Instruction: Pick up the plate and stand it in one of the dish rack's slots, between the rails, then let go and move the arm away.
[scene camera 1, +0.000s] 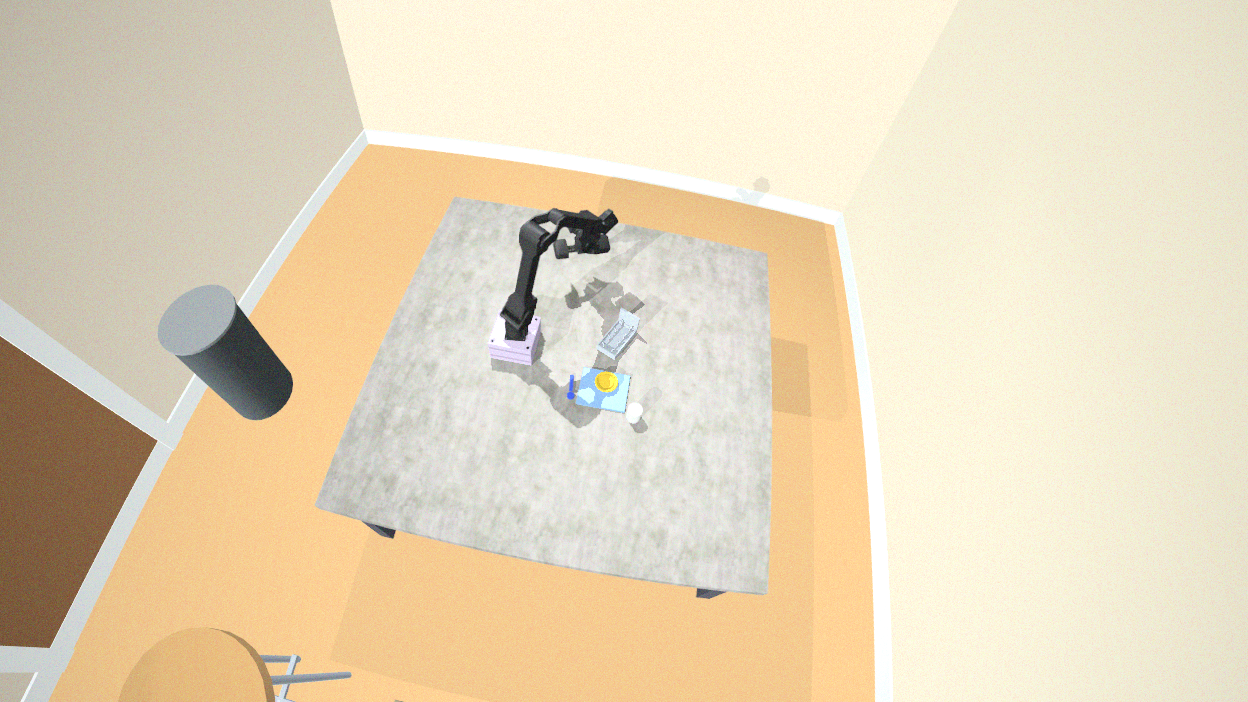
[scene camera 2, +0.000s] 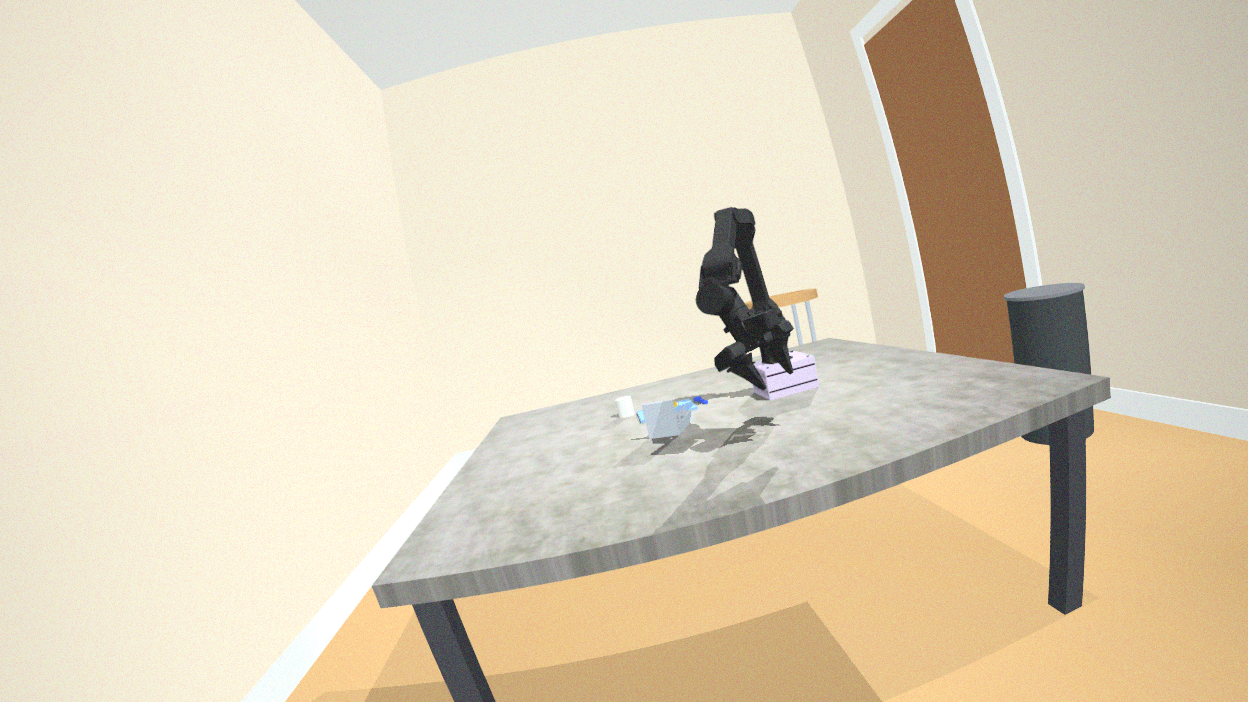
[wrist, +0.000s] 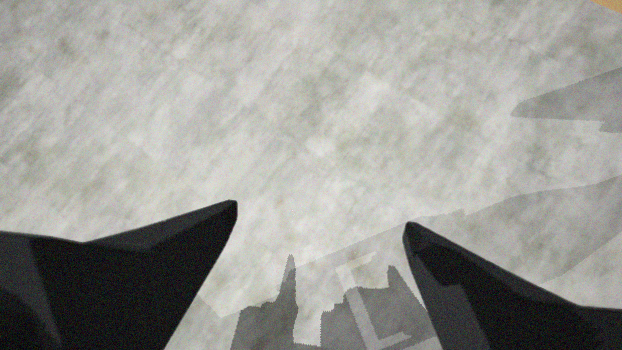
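You'd see the gripper in scene camera 1 (575, 254), and it's there in scene camera 2 and the wrist view as well. On the gripper, (wrist: 140, 282) and (scene camera 2: 779, 348) are the same spot.
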